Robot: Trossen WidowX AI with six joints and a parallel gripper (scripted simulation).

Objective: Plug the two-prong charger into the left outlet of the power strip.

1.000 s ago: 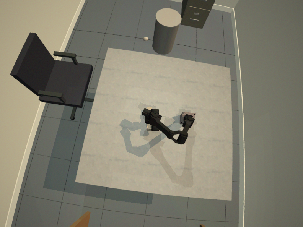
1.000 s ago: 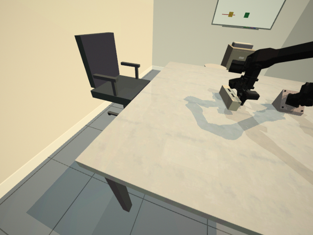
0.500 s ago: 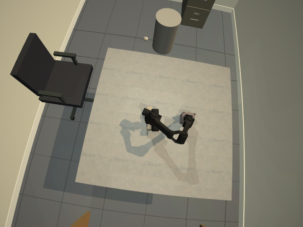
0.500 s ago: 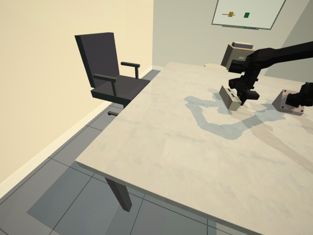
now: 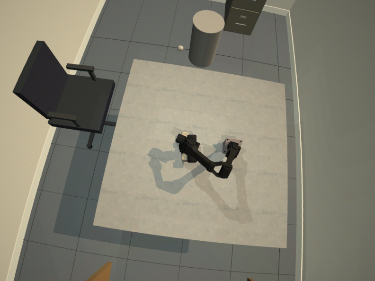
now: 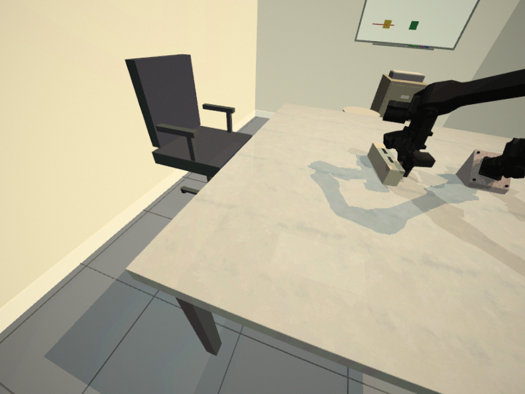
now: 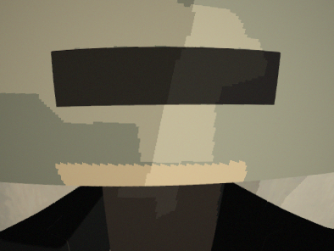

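My gripper tip is 2 cm short of the two-prong charger and 1 cm below it.
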